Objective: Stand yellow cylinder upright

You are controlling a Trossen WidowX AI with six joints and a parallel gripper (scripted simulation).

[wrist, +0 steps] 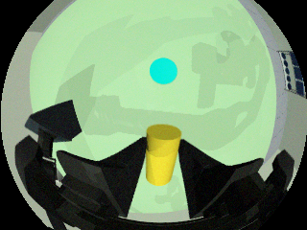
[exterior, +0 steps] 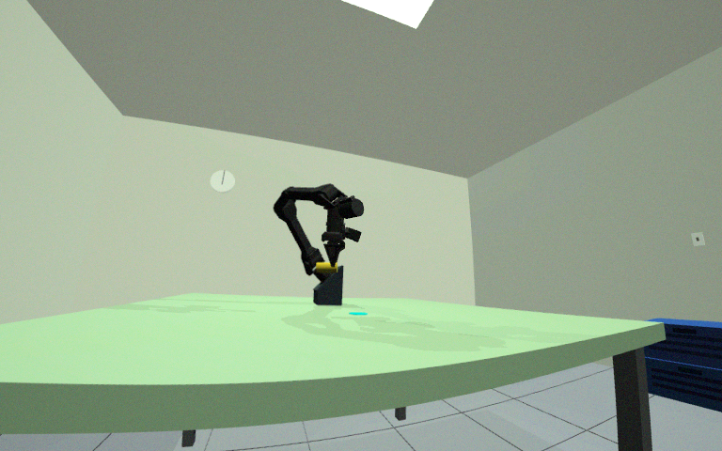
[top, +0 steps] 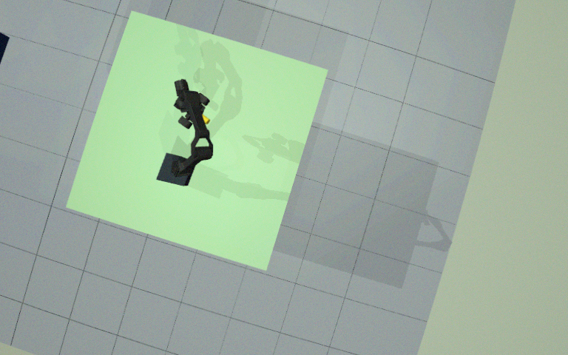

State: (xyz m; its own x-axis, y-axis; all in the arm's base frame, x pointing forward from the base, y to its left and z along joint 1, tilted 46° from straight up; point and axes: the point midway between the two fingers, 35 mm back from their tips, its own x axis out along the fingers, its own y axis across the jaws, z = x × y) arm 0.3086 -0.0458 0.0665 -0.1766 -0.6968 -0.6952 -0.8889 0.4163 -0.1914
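Right now the cyan circle is 14 cm below my gripper tip, 8 cm to the left of it and 4 cm ahead of it. The rest, counted from my gripper tip: yellow tall cylinder 2 cm to the right, 1 cm behind.
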